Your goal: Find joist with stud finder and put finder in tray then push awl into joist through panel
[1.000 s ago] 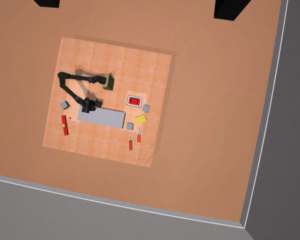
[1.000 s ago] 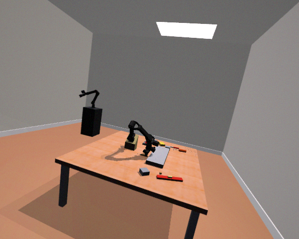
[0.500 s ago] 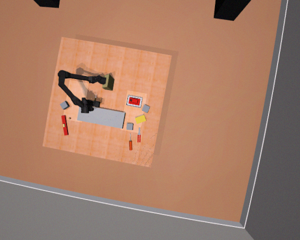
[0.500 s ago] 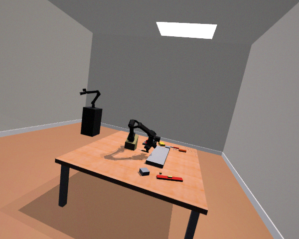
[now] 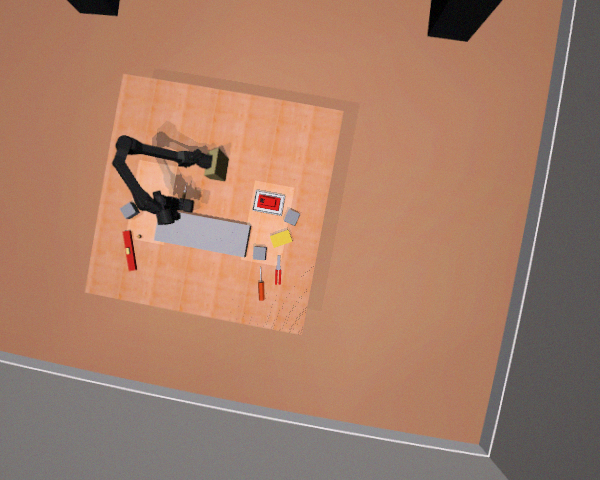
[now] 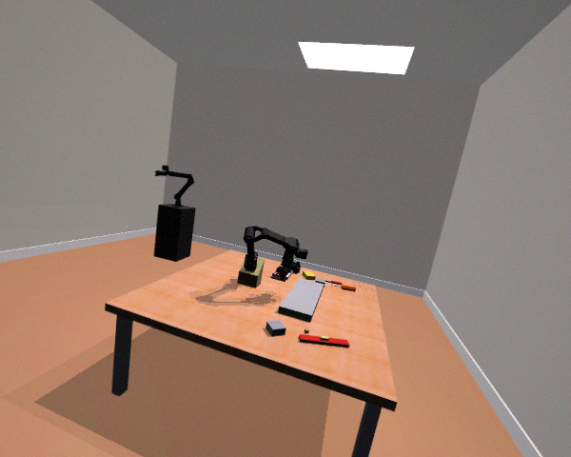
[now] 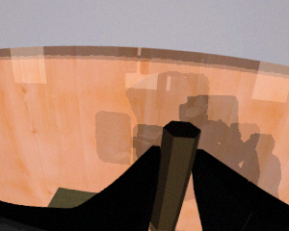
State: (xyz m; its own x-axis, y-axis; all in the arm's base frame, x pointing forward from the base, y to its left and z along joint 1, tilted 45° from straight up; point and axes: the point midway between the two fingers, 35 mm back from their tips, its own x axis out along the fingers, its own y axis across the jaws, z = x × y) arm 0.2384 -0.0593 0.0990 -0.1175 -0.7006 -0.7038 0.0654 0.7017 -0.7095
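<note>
Now: the awl 60 mm behind my gripper tip. Also, from my gripper tip: white tray: 430 mm to the left, 110 mm below, 70 mm behind; then red stud finder: 420 mm to the left, 70 mm below, 70 mm behind; then red level: 340 mm to the right, 300 mm ahead, 100 mm below.
</note>
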